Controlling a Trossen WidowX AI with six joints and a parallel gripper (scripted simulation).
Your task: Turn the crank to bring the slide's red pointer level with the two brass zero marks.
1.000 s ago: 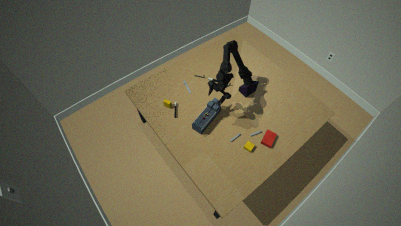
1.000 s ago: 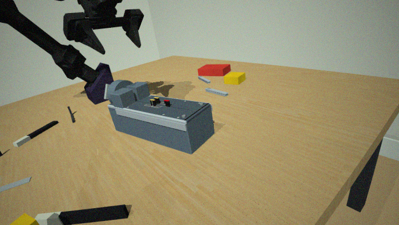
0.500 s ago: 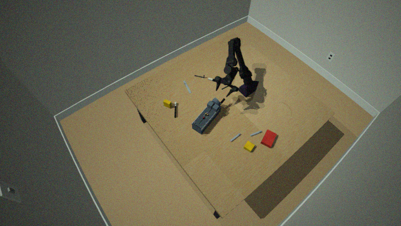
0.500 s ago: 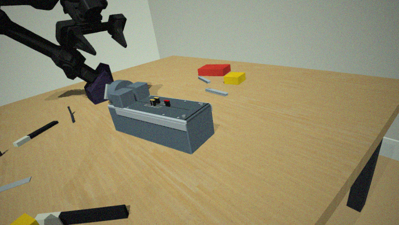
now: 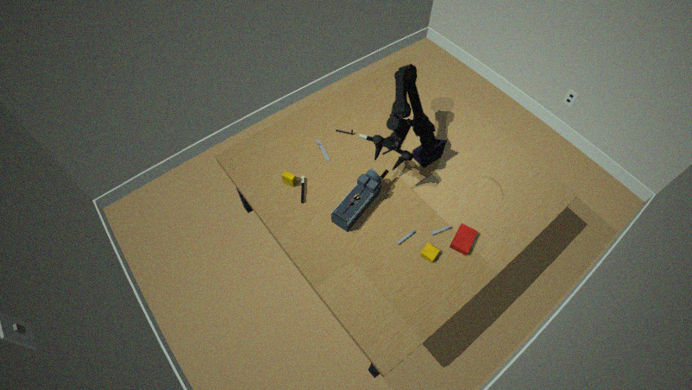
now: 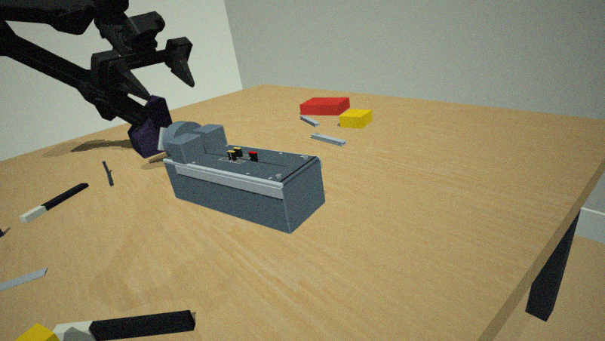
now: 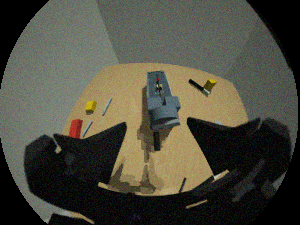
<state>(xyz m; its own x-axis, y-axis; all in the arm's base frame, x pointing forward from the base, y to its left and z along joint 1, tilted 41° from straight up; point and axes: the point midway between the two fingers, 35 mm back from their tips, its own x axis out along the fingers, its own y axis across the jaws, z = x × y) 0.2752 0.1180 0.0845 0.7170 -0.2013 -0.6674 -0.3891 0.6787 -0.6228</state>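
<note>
My gripper tip is 20 mm past the dark crank handle, 10 mm to the left of it and 100 mm above it. The rest, counted from my gripper tip: red pointer (190 mm ahead, 50 mm to the left, 90 mm below); red block (160 mm behind, 420 mm to the left, 160 mm below); grey bar (130 mm ahead, 330 mm to the right, 170 mm below).
</note>
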